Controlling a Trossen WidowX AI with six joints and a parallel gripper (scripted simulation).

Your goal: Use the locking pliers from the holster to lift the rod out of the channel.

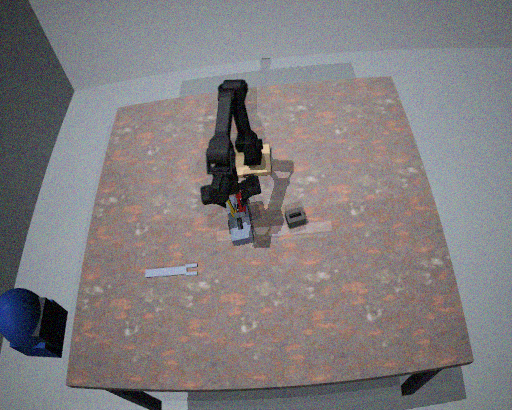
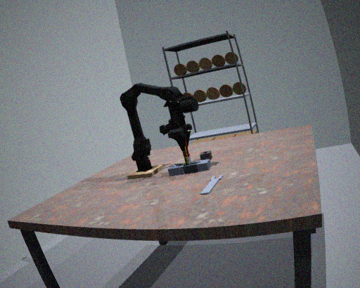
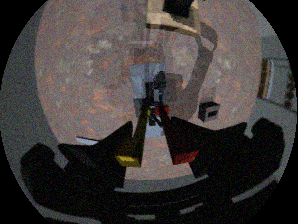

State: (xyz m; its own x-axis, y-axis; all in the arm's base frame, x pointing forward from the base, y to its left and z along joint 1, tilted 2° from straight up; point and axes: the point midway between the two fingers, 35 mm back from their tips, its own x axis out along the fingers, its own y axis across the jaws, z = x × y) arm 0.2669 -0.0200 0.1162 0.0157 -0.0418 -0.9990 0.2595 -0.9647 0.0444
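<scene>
The grey channel block lies 80 mm below my gripper tip. Round my gripper tip: flat grey forked bar (200 mm ahead, 180 mm to the right, 100 mm below); small dark holster (10 mm behind, 200 mm to the left, 90 mm below).
</scene>
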